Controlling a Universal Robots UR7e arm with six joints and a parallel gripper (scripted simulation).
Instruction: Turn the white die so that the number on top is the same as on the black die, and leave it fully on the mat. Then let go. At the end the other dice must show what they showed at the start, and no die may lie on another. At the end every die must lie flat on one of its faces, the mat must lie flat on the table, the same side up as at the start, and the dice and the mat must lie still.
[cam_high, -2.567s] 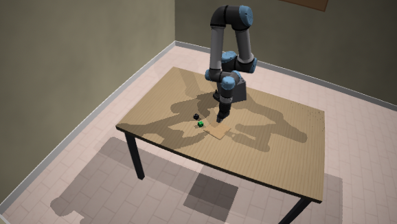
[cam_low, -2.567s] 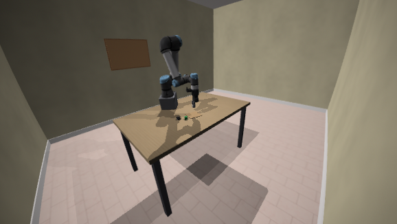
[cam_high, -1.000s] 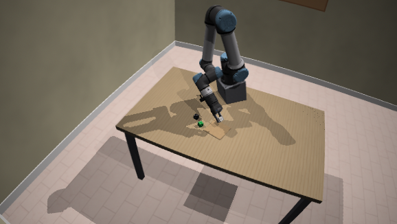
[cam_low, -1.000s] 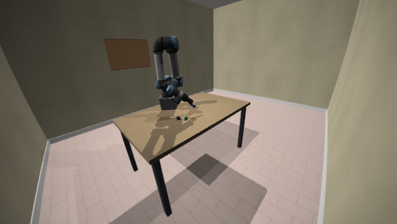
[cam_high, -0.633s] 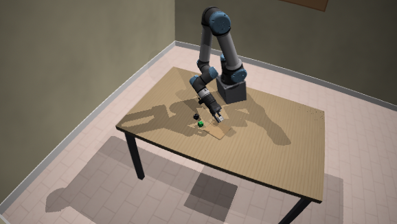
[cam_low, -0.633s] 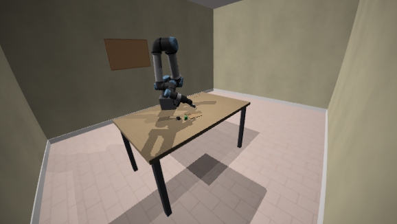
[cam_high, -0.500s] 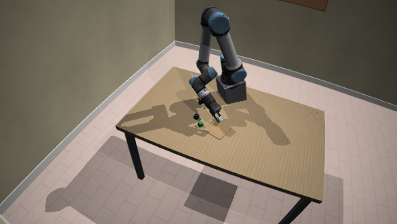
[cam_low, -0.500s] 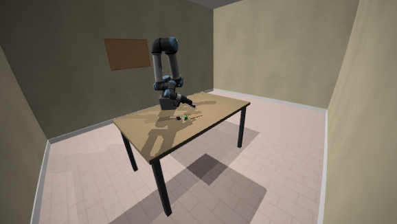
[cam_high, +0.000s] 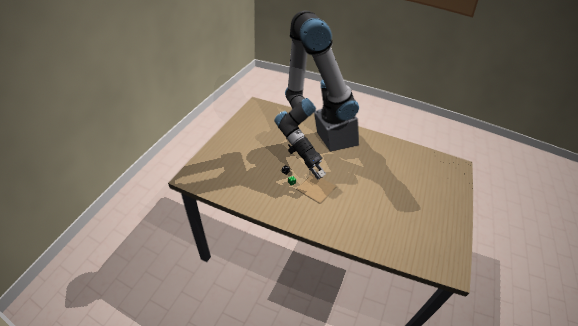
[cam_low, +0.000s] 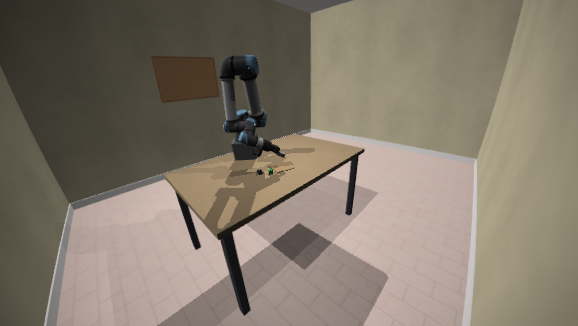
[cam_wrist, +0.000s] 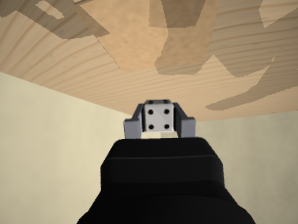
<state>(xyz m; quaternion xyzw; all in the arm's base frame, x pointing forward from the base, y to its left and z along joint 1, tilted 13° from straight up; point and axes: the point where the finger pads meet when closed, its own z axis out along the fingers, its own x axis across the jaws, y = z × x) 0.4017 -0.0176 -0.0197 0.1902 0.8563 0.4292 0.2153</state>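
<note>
My hand is 10 cm above the tan mat. The rest, counted from my hand: green die 1 cm behind, 13 cm to the right, 9 cm below; then black die 7 cm behind, 17 cm to the right, 9 cm below; then white die right at my hand.
</note>
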